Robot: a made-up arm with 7 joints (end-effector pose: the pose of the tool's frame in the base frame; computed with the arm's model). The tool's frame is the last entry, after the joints. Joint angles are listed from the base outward.
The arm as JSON. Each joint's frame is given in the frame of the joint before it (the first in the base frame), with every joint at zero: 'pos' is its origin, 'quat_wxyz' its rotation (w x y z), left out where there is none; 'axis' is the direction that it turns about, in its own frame. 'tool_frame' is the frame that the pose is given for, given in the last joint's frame.
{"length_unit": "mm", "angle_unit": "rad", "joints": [
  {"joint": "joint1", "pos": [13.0, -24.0, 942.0], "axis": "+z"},
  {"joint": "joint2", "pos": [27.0, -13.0, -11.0], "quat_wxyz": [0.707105, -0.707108, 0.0, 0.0], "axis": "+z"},
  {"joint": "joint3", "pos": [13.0, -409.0, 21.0], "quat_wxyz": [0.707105, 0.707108, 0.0, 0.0], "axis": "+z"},
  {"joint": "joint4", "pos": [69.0, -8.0, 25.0], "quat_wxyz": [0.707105, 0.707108, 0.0, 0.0], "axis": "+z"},
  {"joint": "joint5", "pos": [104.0, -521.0, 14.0], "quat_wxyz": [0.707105, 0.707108, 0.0, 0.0], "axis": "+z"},
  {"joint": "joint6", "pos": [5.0, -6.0, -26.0], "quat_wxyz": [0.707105, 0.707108, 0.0, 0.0], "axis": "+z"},
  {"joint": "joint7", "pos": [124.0, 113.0, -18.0], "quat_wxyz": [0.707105, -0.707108, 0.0, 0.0], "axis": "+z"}
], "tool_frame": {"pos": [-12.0, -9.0, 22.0], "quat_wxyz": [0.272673, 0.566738, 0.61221, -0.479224]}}
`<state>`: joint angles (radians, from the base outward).
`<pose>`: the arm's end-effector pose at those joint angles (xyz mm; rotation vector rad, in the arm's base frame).
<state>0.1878 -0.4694 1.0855 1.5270 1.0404 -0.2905 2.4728</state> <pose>103.0 510.7 1676.2 -0.4690 1.8001 -1.7662</pose>
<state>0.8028 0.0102 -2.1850 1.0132 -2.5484 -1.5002 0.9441</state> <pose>165.4 -351.3 1147.6 0.4236 -1.3714 -1.2834</pose>
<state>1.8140 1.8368 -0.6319 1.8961 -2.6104 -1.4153 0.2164</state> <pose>120.1 448.0 386.6 0.6063 0.8521 1.6330</pose>
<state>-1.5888 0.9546 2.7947 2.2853 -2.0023 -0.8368 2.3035</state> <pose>2.3 -431.8 1729.5 2.8294 -0.0252 -1.1045</pose>
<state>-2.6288 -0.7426 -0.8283 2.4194 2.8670 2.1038 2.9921</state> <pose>403.2 340.7 1818.6 -0.3344 -0.7871 1.9408</pose>
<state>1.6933 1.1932 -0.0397 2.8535 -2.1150 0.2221 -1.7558</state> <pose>-190.3 1063.8 1149.7 -0.1282 0.9962 -1.8770</pose>
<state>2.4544 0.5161 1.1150 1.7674 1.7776 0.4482 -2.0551</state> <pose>-901.8 -70.6 1285.9 1.2136 1.2708 0.4677</pose>
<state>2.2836 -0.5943 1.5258 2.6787 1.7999 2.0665 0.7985</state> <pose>275.2 -622.7 1674.4 0.6398 0.2187 2.6031</pose>
